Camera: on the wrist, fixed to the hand. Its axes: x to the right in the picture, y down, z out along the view.
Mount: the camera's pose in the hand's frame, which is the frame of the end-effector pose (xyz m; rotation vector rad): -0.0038 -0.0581 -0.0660 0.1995 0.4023 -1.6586
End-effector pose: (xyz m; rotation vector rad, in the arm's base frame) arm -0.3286 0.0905 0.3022 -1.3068 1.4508 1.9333
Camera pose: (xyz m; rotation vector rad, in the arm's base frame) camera -0.2539 0.0546 0.2726 -1.8414 0.2163 0.4191
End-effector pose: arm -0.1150 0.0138 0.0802 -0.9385 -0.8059 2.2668
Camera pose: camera -0.0480 0.0707 0.0844 -0.2796 -0.6836 0.6536
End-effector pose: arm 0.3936 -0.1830 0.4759 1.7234 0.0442 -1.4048
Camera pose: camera 0.4126 -0.1040 0.4421 -1.6312 -1.5417 1.6086
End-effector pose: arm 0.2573 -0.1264 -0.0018 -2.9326 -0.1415 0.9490
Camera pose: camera 0.2889 -0.0707 0.0586 -1.6675 -1.8069 0.0415
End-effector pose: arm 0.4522 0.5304 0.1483 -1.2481 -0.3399 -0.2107
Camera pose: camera 0.4380 0.4497 0.1803 -0.4220 -0.9460 -1.7524
